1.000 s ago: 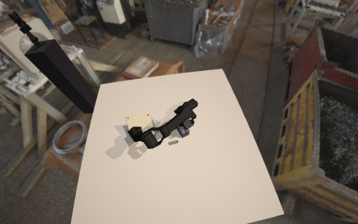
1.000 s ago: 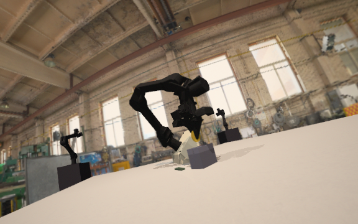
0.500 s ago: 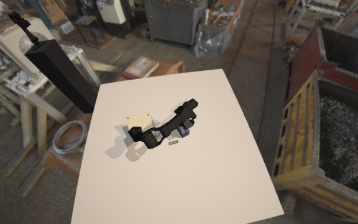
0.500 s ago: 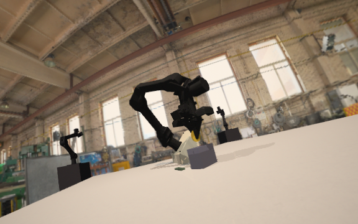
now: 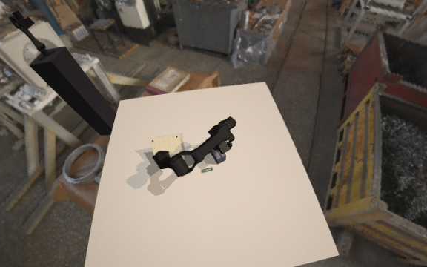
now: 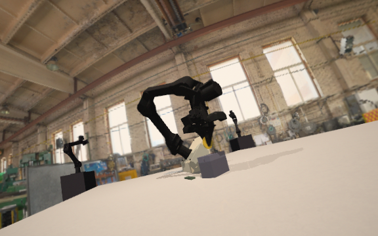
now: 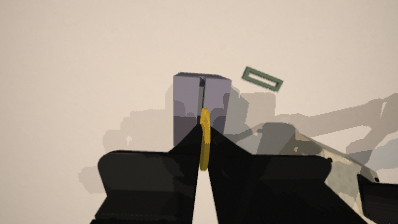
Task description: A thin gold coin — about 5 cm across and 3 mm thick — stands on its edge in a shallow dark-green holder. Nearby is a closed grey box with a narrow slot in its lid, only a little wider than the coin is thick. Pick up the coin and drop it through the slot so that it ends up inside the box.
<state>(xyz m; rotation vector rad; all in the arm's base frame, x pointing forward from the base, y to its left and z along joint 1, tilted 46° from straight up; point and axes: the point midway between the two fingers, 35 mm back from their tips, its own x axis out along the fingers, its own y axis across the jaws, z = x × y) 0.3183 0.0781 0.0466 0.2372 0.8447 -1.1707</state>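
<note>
The gold coin lies 10 mm above my gripper tip.
</note>
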